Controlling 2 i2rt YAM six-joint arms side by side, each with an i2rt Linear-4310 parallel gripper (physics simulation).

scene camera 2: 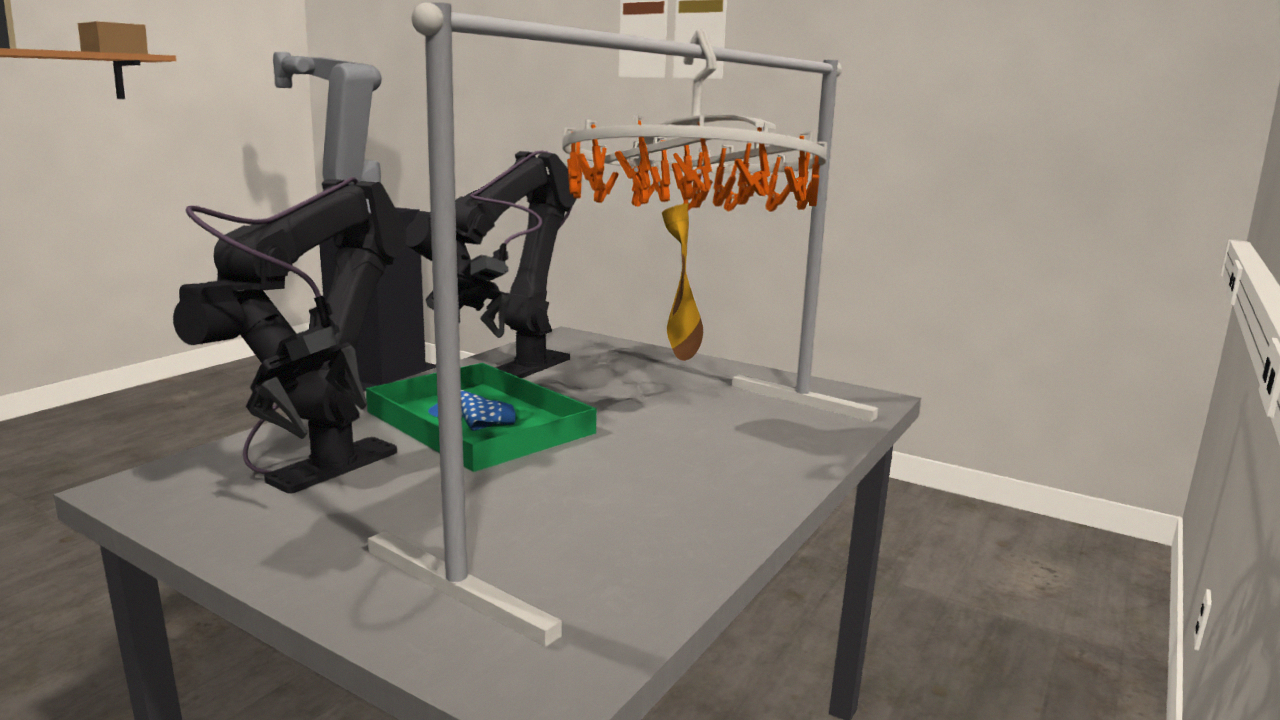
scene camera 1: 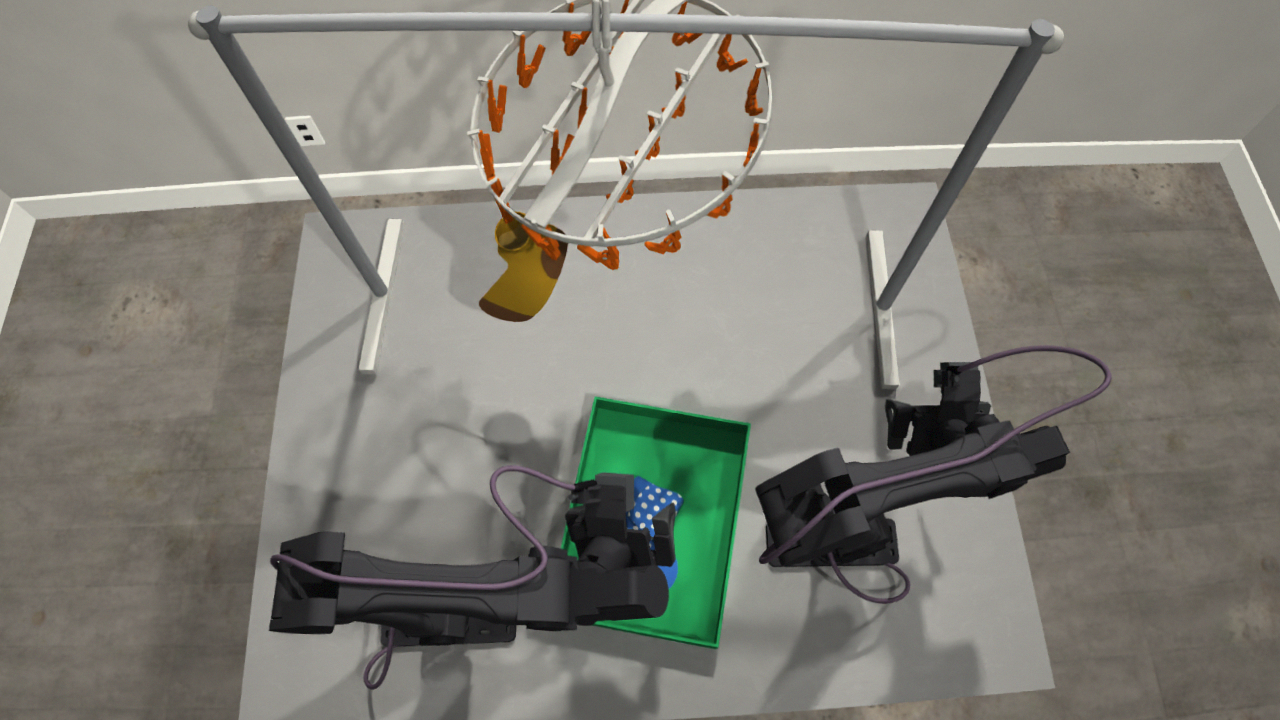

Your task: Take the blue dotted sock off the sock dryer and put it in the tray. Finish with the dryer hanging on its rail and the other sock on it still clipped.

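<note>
The blue dotted sock (scene camera 1: 655,503) (scene camera 2: 486,411) lies crumpled on the floor of the green tray (scene camera 1: 741,501) (scene camera 2: 532,438), partly hidden by the left arm in scene camera 1. My left gripper (scene camera 1: 622,530) (scene camera 2: 467,315) is open and empty, above the tray and the sock, apart from the sock. My right gripper (scene camera 1: 930,429) (scene camera 2: 329,420) is open and empty, off to the tray's right in scene camera 1. The white round dryer (scene camera 1: 581,147) (scene camera 2: 662,133) hangs by its hook on the grey rail (scene camera 1: 402,22) (scene camera 2: 572,36). The mustard sock (scene camera 1: 528,282) (scene camera 2: 684,304) hangs from its clips.
Orange clips (scene camera 1: 664,241) (scene camera 2: 640,183) hang around the dryer. Grey posts (scene camera 1: 966,170) (scene camera 2: 444,295) hold up the rail, on white feet (scene camera 1: 380,313) (scene camera 2: 510,608) that rest on the grey table (scene camera 1: 716,331) (scene camera 2: 626,501). The tray lies between the two arm bases.
</note>
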